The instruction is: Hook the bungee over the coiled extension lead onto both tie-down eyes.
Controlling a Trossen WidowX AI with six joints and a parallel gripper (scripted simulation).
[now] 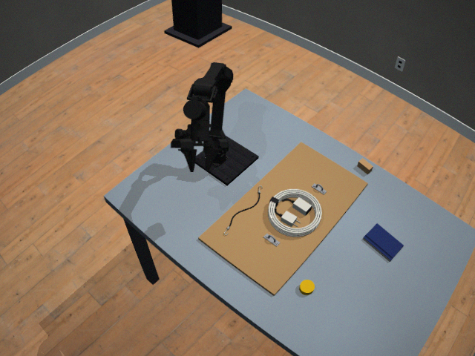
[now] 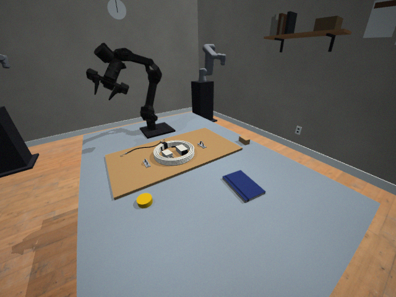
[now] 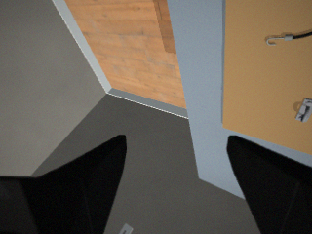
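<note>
The extension lead coil lies 280 mm below my hand, 250 mm ahead of it and 210 mm to the left of it. The rest, counted from my hand: yellow disc: 460 mm ahead, 300 mm below; then small wooden block: 600 mm to the left, 350 mm ahead, 300 mm below.
</note>
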